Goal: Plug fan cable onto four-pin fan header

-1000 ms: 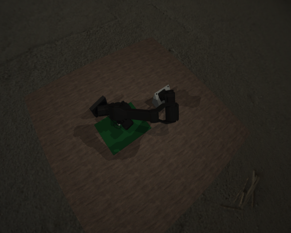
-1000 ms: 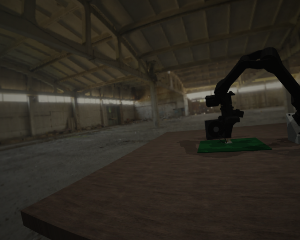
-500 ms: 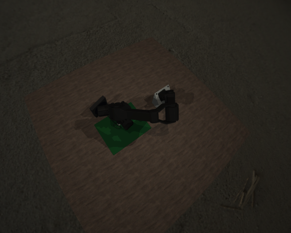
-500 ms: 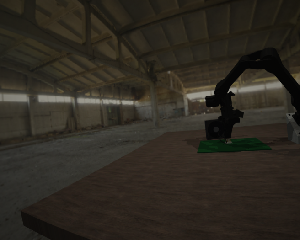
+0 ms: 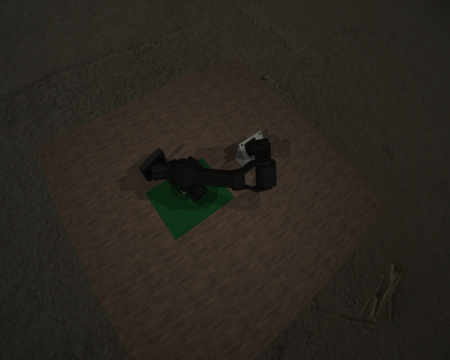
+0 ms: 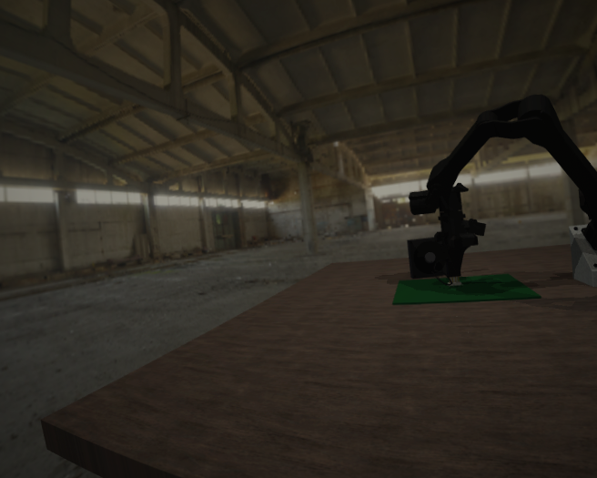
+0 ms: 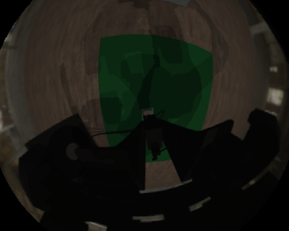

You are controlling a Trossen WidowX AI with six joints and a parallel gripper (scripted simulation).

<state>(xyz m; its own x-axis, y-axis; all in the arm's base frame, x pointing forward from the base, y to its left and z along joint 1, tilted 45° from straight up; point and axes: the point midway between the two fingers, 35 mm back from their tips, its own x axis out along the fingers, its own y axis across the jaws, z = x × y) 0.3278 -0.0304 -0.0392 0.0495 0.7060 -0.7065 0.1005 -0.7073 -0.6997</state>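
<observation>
Right now the pale four-pin fan header is 4 cm below my gripper tip and 1 cm ahead of it. From my gripper tip the other things lie so: green board (5 cm below, 3 cm to the left, 1 cm ahead); black plug (1 cm ahead, 1 cm above); black fan (15 cm to the right, 5 cm ahead, 2 cm above).
</observation>
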